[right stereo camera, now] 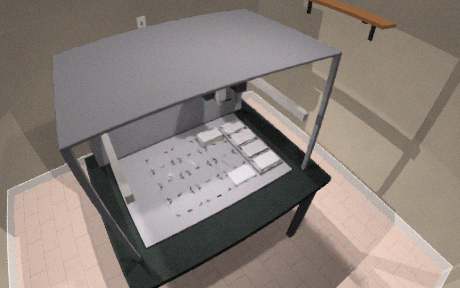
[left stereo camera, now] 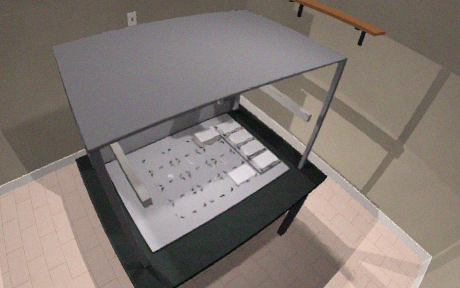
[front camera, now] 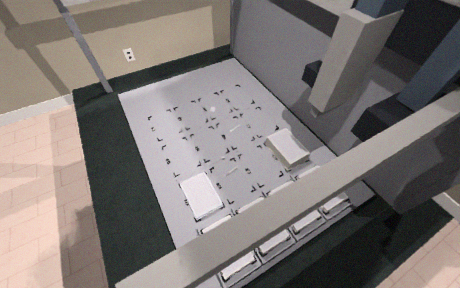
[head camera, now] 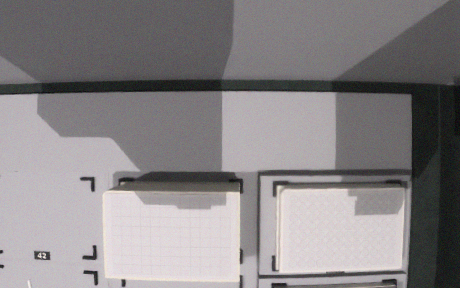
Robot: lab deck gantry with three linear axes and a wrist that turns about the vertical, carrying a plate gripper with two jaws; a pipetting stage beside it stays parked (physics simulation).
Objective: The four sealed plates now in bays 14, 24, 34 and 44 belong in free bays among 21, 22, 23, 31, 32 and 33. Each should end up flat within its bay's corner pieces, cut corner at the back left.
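Pixels of known places: gripper, fingertip midpoint: (right stereo camera: 232,104) (left stereo camera: 229,104); robot's base, link origin: (right stereo camera: 178,215) (left stereo camera: 182,217) (front camera: 148,118).
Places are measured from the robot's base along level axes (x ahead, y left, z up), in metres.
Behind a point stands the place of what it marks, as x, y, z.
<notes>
Four white sealed plates stand in a row of framed bays. The bay 44 plate (front camera: 335,202) @(0.611, 0.361, 0.029) (head camera: 342,230) @(0.555, 0.364, 0.029) (left stereo camera: 228,127) @(0.546, 0.355, 0.029) (right stereo camera: 232,127) @(0.546, 0.354, 0.029) is backmost and lies flat. Then come the bay 34 plate (front camera: 306,221) @(0.611, 0.254, 0.029) (left stereo camera: 241,137) @(0.556, 0.245, 0.029) (right stereo camera: 243,136) @(0.555, 0.254, 0.029), the bay 24 plate (front camera: 274,241) @(0.609, 0.149, 0.029) (left stereo camera: 252,148) @(0.549, 0.141, 0.029) (right stereo camera: 254,147) @(0.554, 0.148, 0.029) and the bay 14 plate (front camera: 239,265) @(0.611, 0.045, 0.029) (left stereo camera: 265,160) @(0.549, 0.033, 0.029) (right stereo camera: 266,160) @(0.550, 0.035, 0.029) at the front. A beam partly hides them in the front view. Bays 21–23 and 31–33 show corner pieces without plates. The gantry head is high at the back right; the gripper's jaws cannot be made out.
A tall pale block (front camera: 287,147) @(0.400, 0.356, 0.042) (head camera: 172,235) @(0.394, 0.366, 0.042) (left stereo camera: 206,137) @(0.374, 0.342, 0.042) (right stereo camera: 209,136) @(0.382, 0.348, 0.042) stands in bay 43. A flat white plate (front camera: 201,195) @(0.400, 0.042, 0.014) (left stereo camera: 242,174) @(0.389, 0.038, 0.014) (right stereo camera: 242,174) @(0.393, 0.037, 0.015) lies in bay 13. Small white marks show among the middle bays. A pale column (front camera: 345,65) @(0.474, 0.328, 0.394) hangs near the back wall.
</notes>
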